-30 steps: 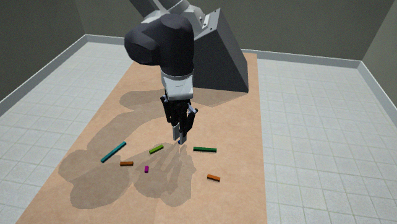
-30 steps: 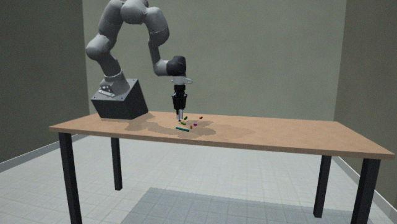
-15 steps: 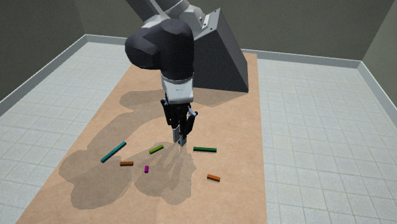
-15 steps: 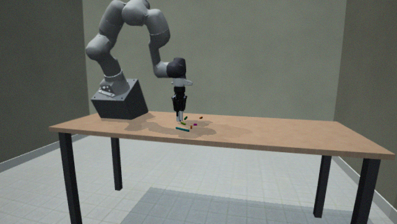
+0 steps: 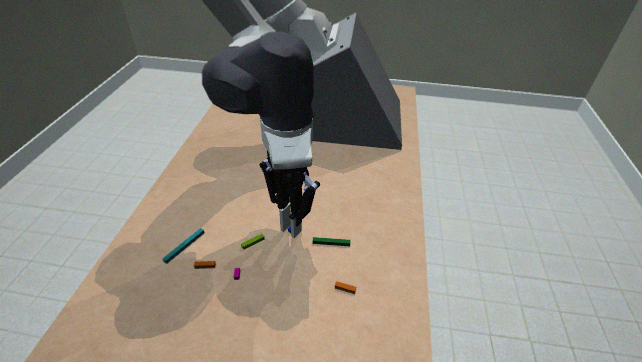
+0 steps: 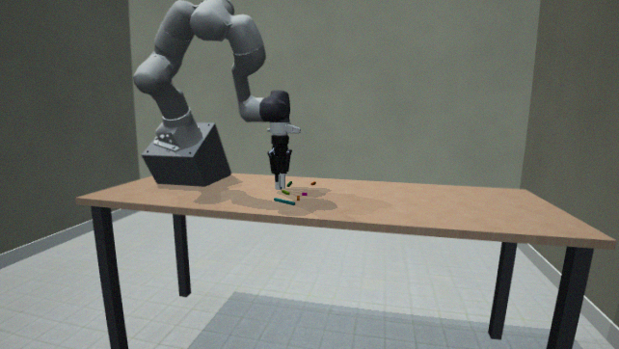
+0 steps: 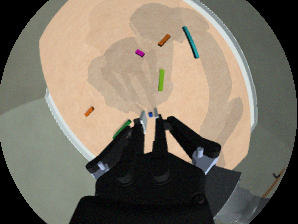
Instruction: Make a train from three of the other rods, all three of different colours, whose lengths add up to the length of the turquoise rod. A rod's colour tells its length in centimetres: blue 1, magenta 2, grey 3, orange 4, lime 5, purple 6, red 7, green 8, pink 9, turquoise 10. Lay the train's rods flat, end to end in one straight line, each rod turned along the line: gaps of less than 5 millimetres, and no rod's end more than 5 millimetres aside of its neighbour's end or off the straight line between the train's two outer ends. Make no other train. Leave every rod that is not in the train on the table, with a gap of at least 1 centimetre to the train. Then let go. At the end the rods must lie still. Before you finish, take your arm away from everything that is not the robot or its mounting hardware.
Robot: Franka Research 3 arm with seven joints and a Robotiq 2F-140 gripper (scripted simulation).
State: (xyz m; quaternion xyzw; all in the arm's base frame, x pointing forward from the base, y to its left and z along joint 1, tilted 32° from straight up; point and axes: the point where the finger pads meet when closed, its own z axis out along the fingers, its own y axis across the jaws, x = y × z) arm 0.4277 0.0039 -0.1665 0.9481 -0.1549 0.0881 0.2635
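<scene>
The blue rod is 30 mm below my hand. Round my hand: green rod 90 mm to the left, 30 mm below, 10 mm ahead; then magenta rod 140 mm ahead, 60 mm to the right, 30 mm below; then lime rod 70 mm to the right, 50 mm ahead, 30 mm below.
</scene>
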